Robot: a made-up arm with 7 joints.
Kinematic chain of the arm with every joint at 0, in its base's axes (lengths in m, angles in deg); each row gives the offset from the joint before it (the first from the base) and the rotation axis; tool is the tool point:
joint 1: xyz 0 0 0.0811 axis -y
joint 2: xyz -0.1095 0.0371 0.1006 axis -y
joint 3: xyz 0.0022 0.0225 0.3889 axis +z
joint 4: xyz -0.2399 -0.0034 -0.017 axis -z
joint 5: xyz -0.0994 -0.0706 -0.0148 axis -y
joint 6: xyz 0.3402 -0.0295 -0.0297 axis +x
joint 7: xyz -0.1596 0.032 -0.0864 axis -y
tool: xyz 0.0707 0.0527 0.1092
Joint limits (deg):
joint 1: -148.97..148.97
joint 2: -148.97..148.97
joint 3: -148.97..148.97
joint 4: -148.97..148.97
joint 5: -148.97..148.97
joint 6: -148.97..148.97
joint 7: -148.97..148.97
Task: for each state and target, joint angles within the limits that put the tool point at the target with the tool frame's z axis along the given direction. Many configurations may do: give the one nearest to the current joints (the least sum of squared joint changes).
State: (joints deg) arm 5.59 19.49 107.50 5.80 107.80 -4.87 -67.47
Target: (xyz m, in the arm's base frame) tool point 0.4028 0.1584 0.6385 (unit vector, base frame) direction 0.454 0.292 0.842
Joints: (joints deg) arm -8.02 -20.76 148.97 0.44 92.20 -51.45 -108.27
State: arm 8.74 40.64 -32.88 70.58 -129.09 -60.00 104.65
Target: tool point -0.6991 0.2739 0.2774 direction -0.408 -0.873 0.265
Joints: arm -6.89 43.07 -13.53 64.24 -148.97 -95.05 110.82
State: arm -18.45 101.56 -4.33 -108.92 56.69 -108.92 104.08
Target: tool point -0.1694 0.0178 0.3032 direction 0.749 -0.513 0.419
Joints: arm -67.68 121.29 16.79 -91.73 10.93 -70.16 127.93
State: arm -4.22 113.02 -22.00 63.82 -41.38 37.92 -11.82
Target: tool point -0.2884 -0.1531 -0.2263 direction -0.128 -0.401 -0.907
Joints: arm 7.30 114.08 8.84 81.67 -13.20 52.67 -2.11
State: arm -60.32 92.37 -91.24 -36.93 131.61 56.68 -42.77
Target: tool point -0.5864 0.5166 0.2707 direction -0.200 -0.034 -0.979
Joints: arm -41.00 98.15 -87.77 -41.20 142.42 46.54 -15.44
